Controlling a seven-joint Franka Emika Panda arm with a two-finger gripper.
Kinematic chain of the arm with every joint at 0, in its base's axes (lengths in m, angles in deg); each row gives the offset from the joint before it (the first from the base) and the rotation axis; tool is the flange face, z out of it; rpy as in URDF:
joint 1: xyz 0 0 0.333 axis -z
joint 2: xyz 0 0 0 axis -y
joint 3: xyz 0 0 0.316 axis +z
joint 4: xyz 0.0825 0 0 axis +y
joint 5: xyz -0.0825 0 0.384 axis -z
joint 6: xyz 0 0 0 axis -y
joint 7: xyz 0.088 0 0 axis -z
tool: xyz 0 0 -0.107 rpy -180 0 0
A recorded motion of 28 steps. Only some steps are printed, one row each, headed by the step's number.
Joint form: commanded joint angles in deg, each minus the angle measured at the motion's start. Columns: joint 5, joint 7, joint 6, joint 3, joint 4, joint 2, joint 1.
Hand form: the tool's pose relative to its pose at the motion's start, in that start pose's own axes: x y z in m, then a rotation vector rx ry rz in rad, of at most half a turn. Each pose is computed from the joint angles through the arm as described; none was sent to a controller.
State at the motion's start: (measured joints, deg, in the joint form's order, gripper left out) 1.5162 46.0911 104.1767 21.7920 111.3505 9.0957 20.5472
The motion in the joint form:
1: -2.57 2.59 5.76 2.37 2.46 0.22 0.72
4: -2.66 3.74 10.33 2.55 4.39 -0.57 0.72
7: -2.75 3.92 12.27 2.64 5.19 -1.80 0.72
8: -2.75 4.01 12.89 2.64 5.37 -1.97 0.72
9: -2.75 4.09 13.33 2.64 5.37 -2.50 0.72
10: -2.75 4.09 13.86 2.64 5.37 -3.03 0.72
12: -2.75 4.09 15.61 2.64 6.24 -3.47 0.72
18: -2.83 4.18 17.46 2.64 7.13 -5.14 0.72
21: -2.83 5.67 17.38 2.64 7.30 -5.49 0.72
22: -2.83 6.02 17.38 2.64 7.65 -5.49 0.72
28: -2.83 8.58 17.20 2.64 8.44 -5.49 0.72
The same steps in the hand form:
1: -0.0114 -0.0170 0.0097 0.0694 0.0138 0.0297
4: -0.0085 -0.0220 0.0251 0.0989 0.0304 0.0481
7: -0.0056 -0.0255 0.0390 0.1057 0.0230 0.0504
8: -0.0049 -0.0262 0.0409 0.1103 0.0253 0.0522
9: -0.0033 -0.0276 0.0447 0.1122 0.0219 0.0536
10: -0.0015 -0.0290 0.0484 0.1152 0.0196 0.0537
12: -0.0005 -0.0300 0.0566 0.1235 0.0229 0.0543
18: 0.0024 -0.0327 0.0754 0.1245 0.0065 0.0569
21: 0.0024 -0.0327 0.0800 0.1186 -0.0034 0.0827
22: 0.0014 -0.0319 0.0829 0.1139 -0.0077 0.0887
28: -0.0010 -0.0299 0.0897 0.1005 -0.0208 0.1329

